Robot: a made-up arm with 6 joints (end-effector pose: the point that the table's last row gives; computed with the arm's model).
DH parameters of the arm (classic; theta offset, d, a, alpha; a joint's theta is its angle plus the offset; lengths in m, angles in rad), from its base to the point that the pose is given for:
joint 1: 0 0.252 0 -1.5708
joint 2: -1.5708 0 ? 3.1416
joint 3: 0 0 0 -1.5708
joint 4: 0 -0.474 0 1.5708
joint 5: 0 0.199 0 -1.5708
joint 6: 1.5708 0 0 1.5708
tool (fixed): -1.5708 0 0 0
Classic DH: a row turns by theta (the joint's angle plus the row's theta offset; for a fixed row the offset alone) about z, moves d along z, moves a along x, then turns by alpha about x.
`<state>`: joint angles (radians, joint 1 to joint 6).
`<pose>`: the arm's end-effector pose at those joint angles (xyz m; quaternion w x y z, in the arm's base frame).
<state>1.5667 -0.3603 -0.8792 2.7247 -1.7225 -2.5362</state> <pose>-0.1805 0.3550 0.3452 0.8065 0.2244 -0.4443 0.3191</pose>
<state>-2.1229 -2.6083 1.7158 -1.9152 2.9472 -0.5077</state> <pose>0.3158 0.3846 -0.3535 0.0628 0.5806 -0.2302 0.7785</pose>
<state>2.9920 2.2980 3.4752 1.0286 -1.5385 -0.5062</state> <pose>-0.2127 0.1359 0.5716 0.5672 -0.0225 0.1158 0.8151</pose>
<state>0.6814 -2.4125 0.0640 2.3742 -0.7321 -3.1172</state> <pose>-0.5889 -0.2932 0.2300 0.1185 -0.5381 0.7962 -0.2501</pose>
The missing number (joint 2, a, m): 0.276
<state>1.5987 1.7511 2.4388 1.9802 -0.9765 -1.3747</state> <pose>-0.0937 0.5195 0.6444 0.9200 0.1742 -0.2959 0.1889</pose>
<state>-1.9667 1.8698 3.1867 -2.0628 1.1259 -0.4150</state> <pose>-0.1264 -0.5461 0.5855 0.1472 0.1043 -0.9782 0.1027</pose>
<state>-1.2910 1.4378 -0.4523 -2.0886 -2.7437 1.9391</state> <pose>0.0838 0.0651 -0.1072 0.6692 0.5283 -0.5061 0.1304</pose>
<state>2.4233 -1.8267 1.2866 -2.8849 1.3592 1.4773</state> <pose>0.4300 -0.6315 0.2460 0.3348 -0.7338 -0.2822 -0.5194</pose>
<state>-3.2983 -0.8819 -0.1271 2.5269 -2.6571 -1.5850</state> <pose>-0.0783 -0.1522 0.8358 0.8384 0.5150 0.1755 -0.0338</pose>
